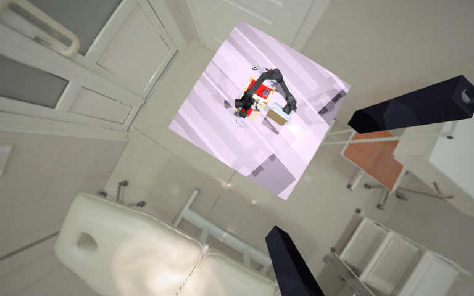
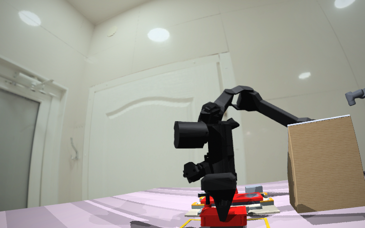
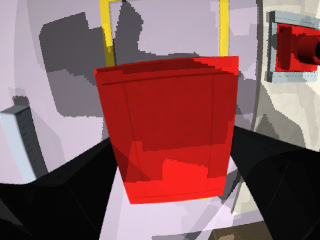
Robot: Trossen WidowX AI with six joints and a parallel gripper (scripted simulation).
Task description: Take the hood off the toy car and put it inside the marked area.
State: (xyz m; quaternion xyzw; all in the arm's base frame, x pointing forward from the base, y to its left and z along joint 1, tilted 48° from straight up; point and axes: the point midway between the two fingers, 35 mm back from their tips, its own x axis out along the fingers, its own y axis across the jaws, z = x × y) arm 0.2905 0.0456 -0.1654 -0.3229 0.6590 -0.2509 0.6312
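Right now my gripper tip is right at the hood. Round my gripper tip: loose wheel: 39 cm to the right, 17 cm ahead, 1 cm below.
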